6 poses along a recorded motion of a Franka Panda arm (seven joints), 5.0 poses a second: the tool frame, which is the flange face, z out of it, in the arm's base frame.
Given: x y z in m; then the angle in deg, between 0 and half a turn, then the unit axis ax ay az.
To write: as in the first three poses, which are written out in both.
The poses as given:
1: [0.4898 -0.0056 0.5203 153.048 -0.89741 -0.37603 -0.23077]
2: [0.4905 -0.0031 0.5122 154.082 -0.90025 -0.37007 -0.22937]
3: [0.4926 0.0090 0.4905 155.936 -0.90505 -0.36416 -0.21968]
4: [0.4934 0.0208 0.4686 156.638 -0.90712 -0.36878 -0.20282]
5: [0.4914 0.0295 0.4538 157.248 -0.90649 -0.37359 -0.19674]
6: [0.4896 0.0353 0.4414 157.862 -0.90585 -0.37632 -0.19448]
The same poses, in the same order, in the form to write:
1: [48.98 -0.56 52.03 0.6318 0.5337 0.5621 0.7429 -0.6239 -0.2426]
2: [49.05 -0.31 51.22 0.6399 0.5325 0.5540 0.7330 -0.6393 -0.2323]
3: [49.26 0.90 49.05 0.6540 0.5410 0.5289 0.7201 -0.6594 -0.2160]
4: [49.34 2.08 46.86 0.6603 0.5612 0.4991 0.7221 -0.6572 -0.2162]
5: [49.14 2.95 45.38 0.6573 0.5749 0.4873 0.7270 -0.6539 -0.2093]
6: [48.96 3.53 44.14 0.6544 0.5834 0.4812 0.7299 -0.6535 -0.2004]
